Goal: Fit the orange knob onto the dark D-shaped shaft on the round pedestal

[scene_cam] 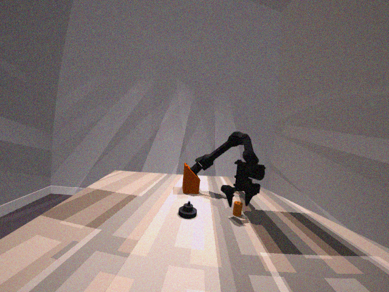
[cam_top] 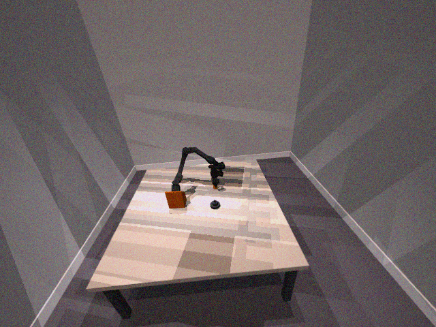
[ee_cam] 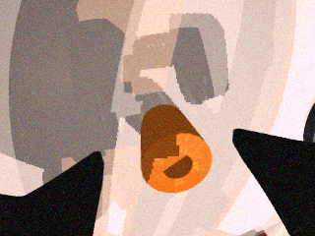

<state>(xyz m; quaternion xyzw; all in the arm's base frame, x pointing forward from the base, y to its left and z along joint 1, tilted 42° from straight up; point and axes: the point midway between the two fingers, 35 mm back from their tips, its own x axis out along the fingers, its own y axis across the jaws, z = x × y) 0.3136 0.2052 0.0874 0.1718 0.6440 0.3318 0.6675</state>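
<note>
Now: gripper tip 10 mm above the orange knob. Round my gripper tip: pedestal (10 mm ahead, 240 mm to the right, 10 mm below).
</note>
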